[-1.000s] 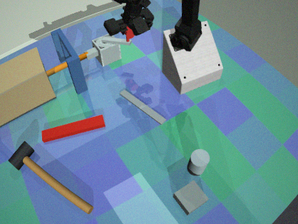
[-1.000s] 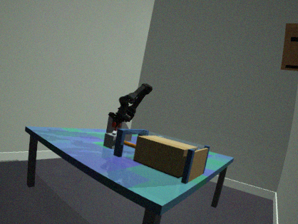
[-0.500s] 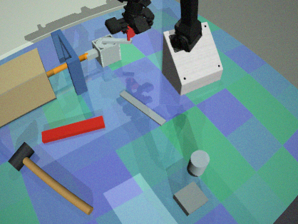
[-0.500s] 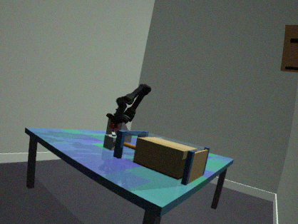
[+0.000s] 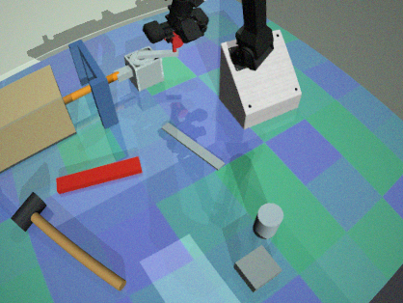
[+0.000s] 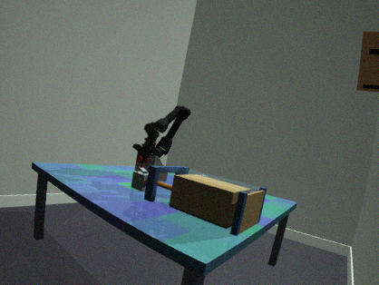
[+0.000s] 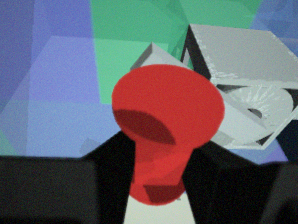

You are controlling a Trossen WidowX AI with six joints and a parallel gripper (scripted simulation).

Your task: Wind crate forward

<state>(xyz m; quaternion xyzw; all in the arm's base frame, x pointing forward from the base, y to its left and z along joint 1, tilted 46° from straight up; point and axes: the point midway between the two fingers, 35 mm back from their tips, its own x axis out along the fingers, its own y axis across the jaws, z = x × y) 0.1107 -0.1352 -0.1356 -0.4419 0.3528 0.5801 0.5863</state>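
The grey winch is 7 cm ahead of my gripper tip, 4 cm to the right of it and 10 cm below it. Also, from my gripper tip: grey flat bar (8 cm ahead, 29 cm to the left, 13 cm below); red knob (1 cm to the left); crank handle (3 cm ahead, 3 cm below).
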